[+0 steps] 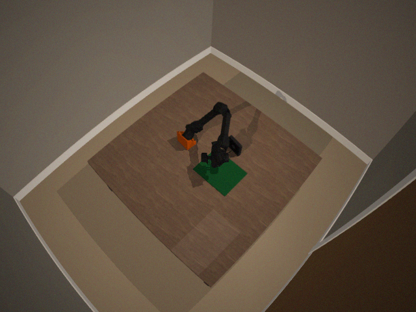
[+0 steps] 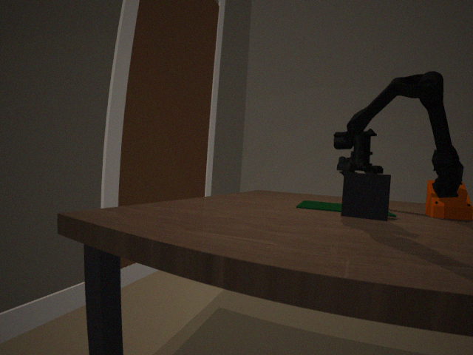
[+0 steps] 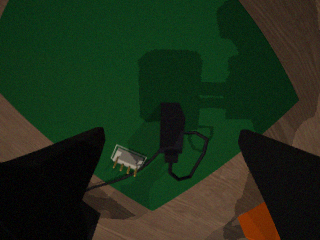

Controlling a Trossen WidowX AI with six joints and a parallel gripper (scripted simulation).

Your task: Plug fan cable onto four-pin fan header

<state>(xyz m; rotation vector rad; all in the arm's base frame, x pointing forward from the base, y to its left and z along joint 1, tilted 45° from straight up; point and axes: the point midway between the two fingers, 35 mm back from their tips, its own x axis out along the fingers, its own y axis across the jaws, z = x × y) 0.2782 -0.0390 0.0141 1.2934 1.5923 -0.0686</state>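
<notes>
Right now the black plug is 40 mm below my gripper tip, 10 mm to the left of it and 10 mm behind it. Also, from my gripper tip: green board 70 mm below, 50 mm ahead, 10 mm to the left; black fan 200 mm to the left, 10 mm ahead; pale part 70 mm to the left, 50 mm below, 10 mm behind.
</notes>
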